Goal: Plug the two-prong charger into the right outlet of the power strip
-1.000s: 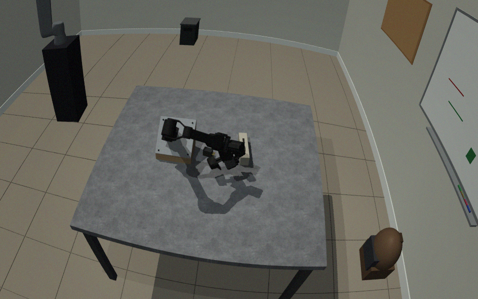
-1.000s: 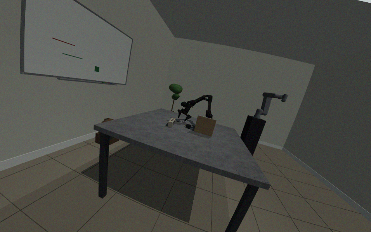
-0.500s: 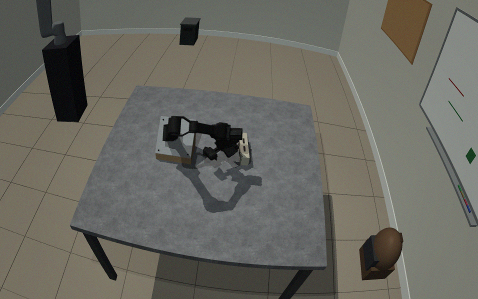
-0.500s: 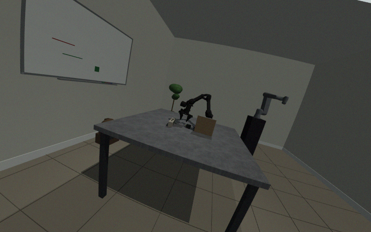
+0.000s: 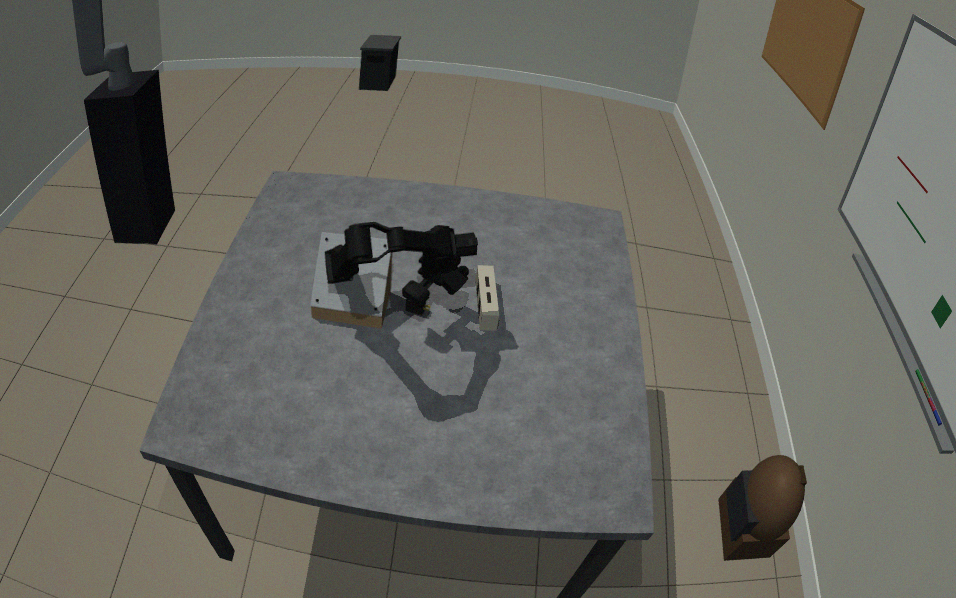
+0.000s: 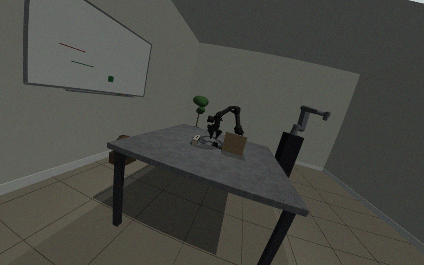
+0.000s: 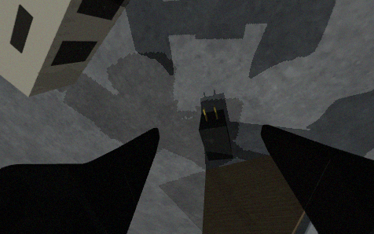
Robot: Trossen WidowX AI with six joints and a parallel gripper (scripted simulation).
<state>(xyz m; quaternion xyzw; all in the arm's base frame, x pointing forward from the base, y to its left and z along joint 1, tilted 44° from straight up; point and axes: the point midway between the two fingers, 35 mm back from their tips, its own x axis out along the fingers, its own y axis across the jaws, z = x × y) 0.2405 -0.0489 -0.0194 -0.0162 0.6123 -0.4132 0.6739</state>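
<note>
The dark charger is 20 mm behind my gripper tip, 10 mm to the left of it and 40 mm below it.
</note>
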